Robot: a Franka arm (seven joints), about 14 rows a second.
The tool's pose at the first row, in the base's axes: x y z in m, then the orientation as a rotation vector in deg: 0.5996 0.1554 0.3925 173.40 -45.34 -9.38
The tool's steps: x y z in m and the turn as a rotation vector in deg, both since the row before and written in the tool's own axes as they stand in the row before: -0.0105 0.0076 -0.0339 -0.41 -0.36 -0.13; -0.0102 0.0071 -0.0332 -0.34 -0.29 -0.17; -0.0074 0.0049 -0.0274 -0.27 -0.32 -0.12; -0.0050 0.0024 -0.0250 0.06 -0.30 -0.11; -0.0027 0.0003 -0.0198 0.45 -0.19 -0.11; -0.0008 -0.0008 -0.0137 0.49 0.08 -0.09; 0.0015 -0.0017 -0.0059 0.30 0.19 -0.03; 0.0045 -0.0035 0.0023 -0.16 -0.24 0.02; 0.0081 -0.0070 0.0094 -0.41 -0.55 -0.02; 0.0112 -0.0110 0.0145 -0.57 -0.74 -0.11; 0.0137 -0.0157 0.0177 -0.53 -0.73 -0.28; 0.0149 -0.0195 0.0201 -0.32 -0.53 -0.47
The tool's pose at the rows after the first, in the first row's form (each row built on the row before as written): 0.5903 0.1533 0.4275 173.13 -45.04 -10.07; 0.5817 0.1516 0.4619 172.93 -44.70 -10.63; 0.5762 0.1506 0.4902 172.78 -44.46 -11.21; 0.5739 0.1507 0.5157 172.93 -44.34 -11.65; 0.5740 0.1515 0.5357 173.43 -44.34 -11.80; 0.5755 0.1523 0.5493 173.92 -44.37 -11.52; 0.5784 0.1529 0.5549 -173.98 44.36 11.12; 0.5837 0.1539 0.5520 -174.04 44.40 11.55; 0.5929 0.1565 0.5415 173.77 -44.27 -12.53; 0.6059 0.1613 0.5252 173.38 -43.95 -13.84; 0.6225 0.1691 0.5050 173.09 -43.39 -15.12; 0.6412 0.1798 0.4817 173.06 -42.61 -16.03
